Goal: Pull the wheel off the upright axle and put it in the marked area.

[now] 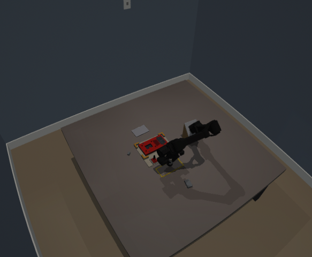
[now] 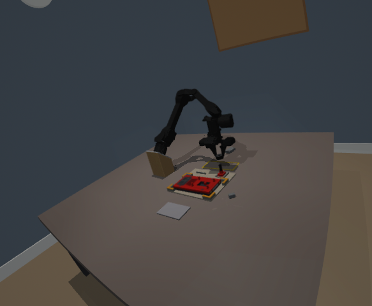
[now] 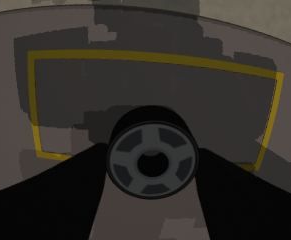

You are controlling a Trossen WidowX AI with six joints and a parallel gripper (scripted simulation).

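Right now the upright axle is 100 mm to the right of my gripper tip, 50 mm ahead of it and 20 mm below it. Round my gripper tip: wheel (right at my gripper tip).
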